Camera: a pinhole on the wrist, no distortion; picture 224 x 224 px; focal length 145.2 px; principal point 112.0 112.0 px. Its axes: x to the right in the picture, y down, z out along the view. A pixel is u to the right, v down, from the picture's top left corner.
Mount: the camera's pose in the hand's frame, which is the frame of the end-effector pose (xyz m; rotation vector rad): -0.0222 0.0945 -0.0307 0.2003 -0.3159 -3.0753
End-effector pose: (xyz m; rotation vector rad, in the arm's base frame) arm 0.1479 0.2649 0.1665 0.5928 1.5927 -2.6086
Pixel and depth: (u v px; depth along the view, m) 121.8 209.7 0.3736
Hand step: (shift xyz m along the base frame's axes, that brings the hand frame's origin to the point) -0.0503 -0.3061 0.2502
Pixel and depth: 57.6 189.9 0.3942
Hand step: -0.2040 -0.3313 0.1628
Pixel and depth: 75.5 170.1 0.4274
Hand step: -0.1580 -0.3764 0.1482
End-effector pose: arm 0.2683 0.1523 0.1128 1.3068 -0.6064 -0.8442
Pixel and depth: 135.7 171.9 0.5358
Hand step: -0.5205 -0.1620 0.0887
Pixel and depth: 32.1 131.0 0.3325
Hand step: -0.1664 -0.2756 0.1765
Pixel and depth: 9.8 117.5 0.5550
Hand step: -0.2395 -0.5520 0.2834
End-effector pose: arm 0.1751 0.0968 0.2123 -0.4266 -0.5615 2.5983
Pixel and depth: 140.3 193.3 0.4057
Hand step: -0.0084 -0.1547 0.4005
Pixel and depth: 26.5 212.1 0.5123
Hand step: -0.3599 0.0326 0.5169
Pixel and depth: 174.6 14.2 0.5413
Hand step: -0.0569 -0.7314 0.1609
